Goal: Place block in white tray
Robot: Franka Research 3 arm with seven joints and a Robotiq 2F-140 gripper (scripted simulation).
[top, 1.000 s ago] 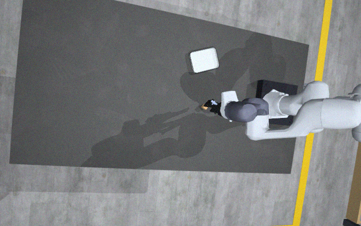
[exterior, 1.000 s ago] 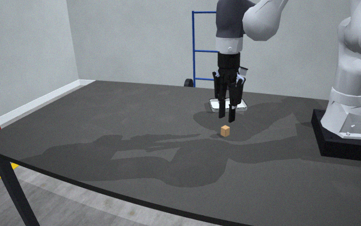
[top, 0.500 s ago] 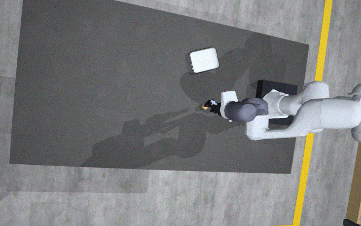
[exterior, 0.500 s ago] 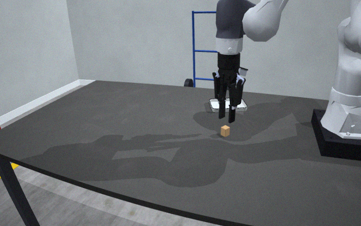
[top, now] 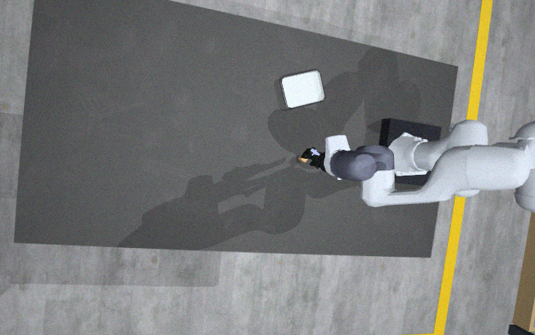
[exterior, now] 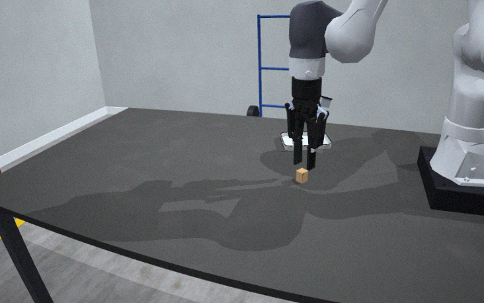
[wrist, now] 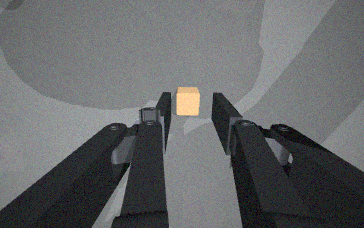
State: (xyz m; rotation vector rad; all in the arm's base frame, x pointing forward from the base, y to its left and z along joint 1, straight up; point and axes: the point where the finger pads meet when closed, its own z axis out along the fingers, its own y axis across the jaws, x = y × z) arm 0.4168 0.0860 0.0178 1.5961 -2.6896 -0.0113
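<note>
Right now the tan block is 6 cm below my hand. Round my hand: white tray 27 cm to the right, 7 cm below, 5 cm ahead.
</note>
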